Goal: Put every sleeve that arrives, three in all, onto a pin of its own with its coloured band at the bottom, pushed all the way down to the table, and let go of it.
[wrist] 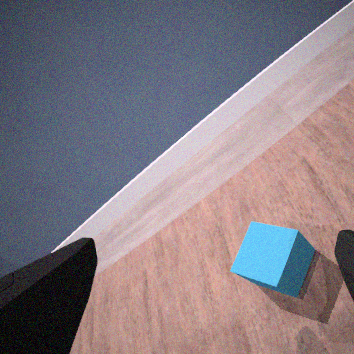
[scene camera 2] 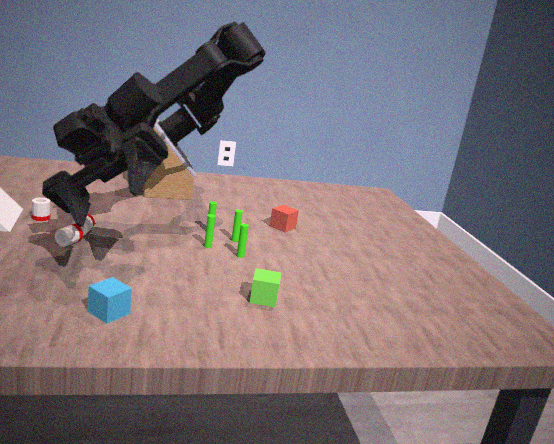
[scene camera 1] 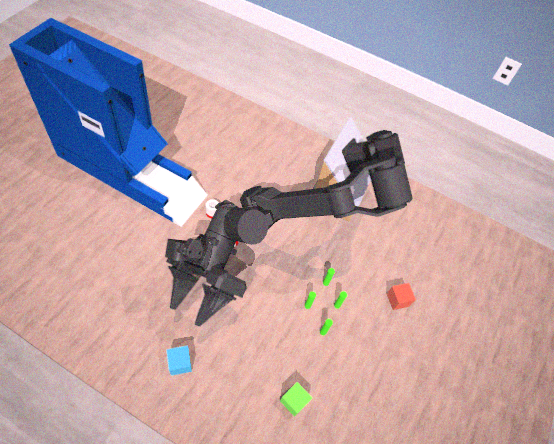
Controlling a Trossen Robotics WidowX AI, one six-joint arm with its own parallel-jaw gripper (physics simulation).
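A white sleeve [scene camera 1: 212, 206] [scene camera 2: 41, 207] stands upright on the table by the chute's end, its red band at the bottom. In the second scene view, a sleeve [scene camera 2: 67, 236] lies on its side with a red band at its far end. More white and another red band [scene camera 2: 91, 221] show just behind it, partly hidden by a finger; this looks like another lying sleeve. In the first scene view the arm hides most of these. Several green pins [scene camera 1: 310, 300] [scene camera 2: 210, 231] stand upright and bare. My gripper [scene camera 1: 186, 315] [scene camera 2: 109, 210] [wrist: 221, 249] is open and empty above the table, near the blue cube.
A blue cube [scene camera 1: 179, 360] [scene camera 2: 109, 300] [wrist: 265, 254], a green cube [scene camera 1: 296, 398] [scene camera 2: 265, 287] and a red cube [scene camera 1: 401, 296] [scene camera 2: 284, 218] sit on the table. The blue dispenser [scene camera 1: 60, 105] with its white chute [scene camera 1: 175, 192] stands at the left. A wooden wedge [scene camera 2: 170, 182] with a pale panel stands by the arm.
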